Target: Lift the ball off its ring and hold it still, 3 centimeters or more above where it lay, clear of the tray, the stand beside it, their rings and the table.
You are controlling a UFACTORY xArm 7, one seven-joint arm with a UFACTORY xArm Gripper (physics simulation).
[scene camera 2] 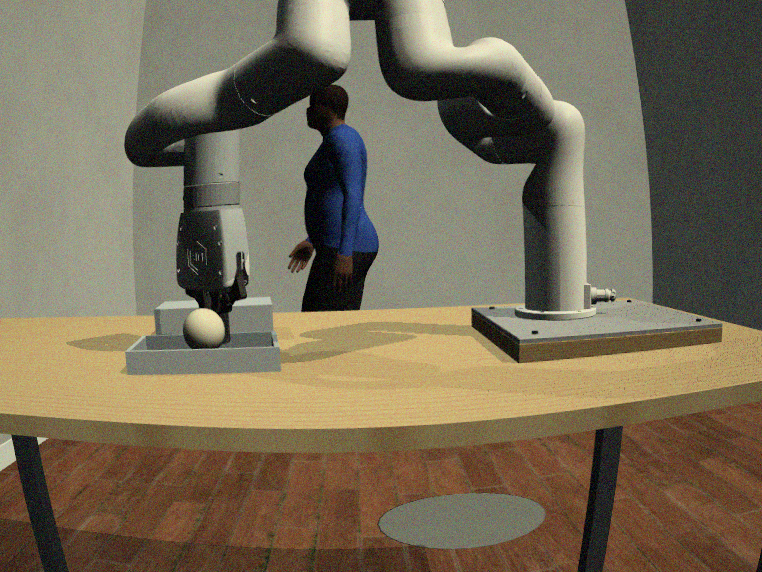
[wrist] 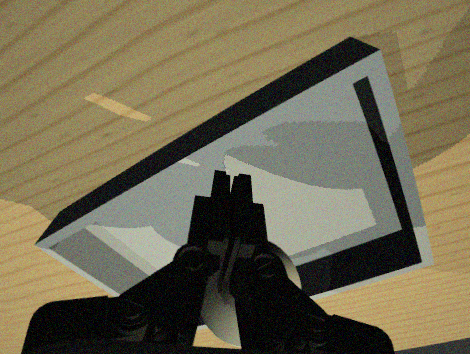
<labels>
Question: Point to a grey stand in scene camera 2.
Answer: At 255,314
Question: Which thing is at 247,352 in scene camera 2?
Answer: A grey tray.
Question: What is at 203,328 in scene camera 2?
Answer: A cream ball.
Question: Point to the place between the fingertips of my gripper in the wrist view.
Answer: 227,194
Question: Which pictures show my gripper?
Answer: Scene camera 2 and the wrist view: all of them.
</labels>
